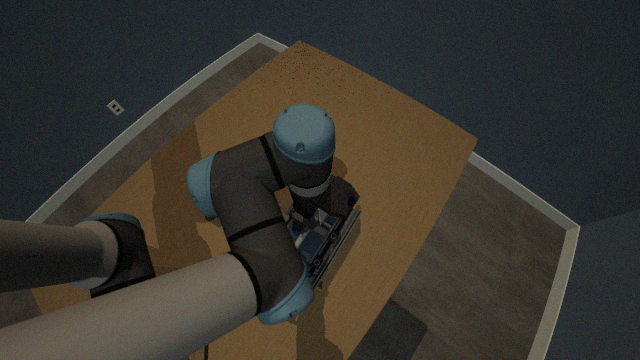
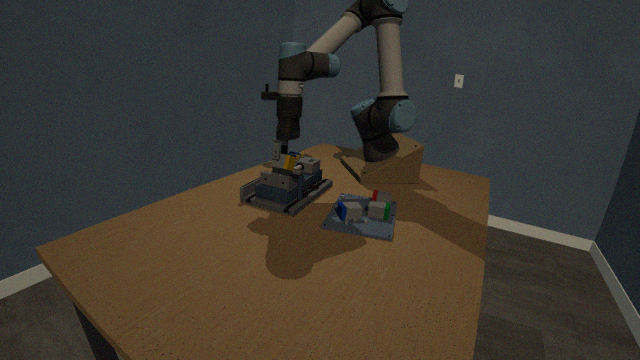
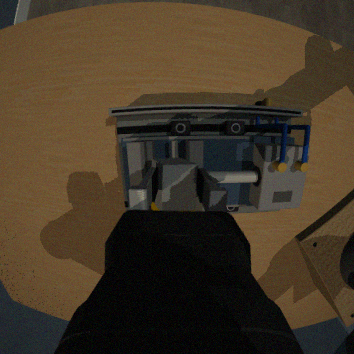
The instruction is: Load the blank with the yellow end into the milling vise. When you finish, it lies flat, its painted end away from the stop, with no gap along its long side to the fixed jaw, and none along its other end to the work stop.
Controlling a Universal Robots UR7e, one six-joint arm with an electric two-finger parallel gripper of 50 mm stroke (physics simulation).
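Observation:
My gripper (image 2: 283, 151) (image 3: 176, 177) is shut on the grey blank with the yellow end (image 2: 291, 162) (image 3: 177, 185). It holds the blank low over the jaw area of the milling vise (image 1: 338, 241) (image 2: 325, 188) (image 3: 287, 195). The yellow end faces the vise side with the dark upright post (image 2: 300, 187). The grey front jaw (image 2: 276, 180) shows below the blank. The fingers and my gripper body hide much of the blank and jaws. I cannot tell whether the blank touches a jaw or the work stop.
A grey-blue plate (image 2: 360, 230) beside the vise bears blanks with blue (image 2: 341, 211), green (image 2: 387, 211) and red (image 2: 375, 195) ends. Blue bent tubes (image 3: 283, 145) rise by the vise's housing (image 3: 272, 195). The wooden robot base (image 2: 395, 165) stands behind the plate.

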